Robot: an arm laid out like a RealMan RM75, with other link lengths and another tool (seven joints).
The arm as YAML. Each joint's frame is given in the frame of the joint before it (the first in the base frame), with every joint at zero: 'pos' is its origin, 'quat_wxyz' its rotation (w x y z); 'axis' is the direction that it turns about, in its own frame. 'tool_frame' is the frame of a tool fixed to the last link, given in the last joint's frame.
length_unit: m
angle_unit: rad
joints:
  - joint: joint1
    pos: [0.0, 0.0, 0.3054]
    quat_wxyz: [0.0, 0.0, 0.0, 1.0]
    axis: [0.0, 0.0, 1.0]
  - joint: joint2
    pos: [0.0, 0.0, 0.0]
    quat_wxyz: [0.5, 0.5, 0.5, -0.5]
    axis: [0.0, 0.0, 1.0]
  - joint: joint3
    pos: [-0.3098, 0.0, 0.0]
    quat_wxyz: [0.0, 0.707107, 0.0, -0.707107]
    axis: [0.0, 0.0, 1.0]
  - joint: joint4
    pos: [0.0, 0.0, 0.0]
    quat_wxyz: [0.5, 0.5, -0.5, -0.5]
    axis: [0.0, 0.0, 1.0]
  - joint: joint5
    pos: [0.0, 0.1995, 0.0]
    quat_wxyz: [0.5, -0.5, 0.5, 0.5]
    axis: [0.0, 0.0, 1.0]
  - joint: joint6
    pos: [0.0, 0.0, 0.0]
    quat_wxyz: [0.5, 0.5, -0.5, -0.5]
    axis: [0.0, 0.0, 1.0]
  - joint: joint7
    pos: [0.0, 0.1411, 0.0]
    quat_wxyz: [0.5, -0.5, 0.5, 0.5]
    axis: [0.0, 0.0, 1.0]
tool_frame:
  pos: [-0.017, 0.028, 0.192]
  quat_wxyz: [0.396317, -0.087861, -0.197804, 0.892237]
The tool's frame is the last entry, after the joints.
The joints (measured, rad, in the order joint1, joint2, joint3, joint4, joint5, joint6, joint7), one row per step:
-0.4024 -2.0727 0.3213 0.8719 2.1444 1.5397 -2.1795
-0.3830 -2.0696 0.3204 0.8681 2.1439 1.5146 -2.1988
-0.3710 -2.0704 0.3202 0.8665 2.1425 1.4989 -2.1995
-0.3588 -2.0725 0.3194 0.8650 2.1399 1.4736 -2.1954
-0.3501 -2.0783 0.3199 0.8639 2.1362 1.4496 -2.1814
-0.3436 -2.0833 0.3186 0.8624 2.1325 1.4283 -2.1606
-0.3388 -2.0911 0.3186 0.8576 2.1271 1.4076 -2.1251
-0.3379 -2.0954 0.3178 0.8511 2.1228 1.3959 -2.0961
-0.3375 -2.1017 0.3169 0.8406 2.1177 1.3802 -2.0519
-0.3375 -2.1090 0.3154 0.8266 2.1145 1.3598 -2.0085
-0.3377 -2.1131 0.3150 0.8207 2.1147 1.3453 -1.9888
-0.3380 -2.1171 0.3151 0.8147 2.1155 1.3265 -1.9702
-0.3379 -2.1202 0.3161 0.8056 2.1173 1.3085 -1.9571
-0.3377 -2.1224 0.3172 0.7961 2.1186 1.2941 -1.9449
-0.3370 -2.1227 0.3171 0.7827 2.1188 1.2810 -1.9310
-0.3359 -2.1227 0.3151 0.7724 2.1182 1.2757 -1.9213
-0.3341 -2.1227 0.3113 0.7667 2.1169 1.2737 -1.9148
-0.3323 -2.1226 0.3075 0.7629 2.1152 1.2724 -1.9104
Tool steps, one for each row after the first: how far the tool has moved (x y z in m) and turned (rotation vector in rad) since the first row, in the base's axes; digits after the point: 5 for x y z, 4 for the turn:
-0.01666 -0.00145 0.00415 0.0132 -0.0021 0.0497
-0.02576 -0.00291 0.00571 0.0231 0.0021 0.0718
-0.03687 -0.00311 0.00831 0.0406 0.0124 0.0965
-0.04445 -0.00296 0.00887 0.0569 0.0260 0.1092
-0.05066 -0.00255 0.00978 0.0735 0.0431 0.1146
-0.05427 -0.00235 0.00813 0.0886 0.0650 0.1081
-0.05514 -0.00186 0.00657 0.0976 0.0799 0.0980
-0.05576 -0.00138 0.00335 0.1082 0.1025 0.0809
-0.05765 -0.00091 -0.00112 0.1177 0.1245 0.0693
-0.05992 -0.00030 -0.00326 0.1229 0.1381 0.0673
-0.06345 0.00071 -0.00513 0.1290 0.1539 0.0688
-0.06730 0.00103 -0.00797 0.1310 0.1646 0.0744
-0.07035 0.00095 -0.01086 0.1314 0.1729 0.0781
-0.07370 0.00043 -0.01360 0.1314 0.1796 0.0820
-0.07542 -0.00051 -0.01551 0.1311 0.1806 0.0841
-0.07689 -0.00135 -0.01578 0.1333 0.1803 0.0867
-0.07824 -0.00196 -0.01538 0.1364 0.1794 0.0896

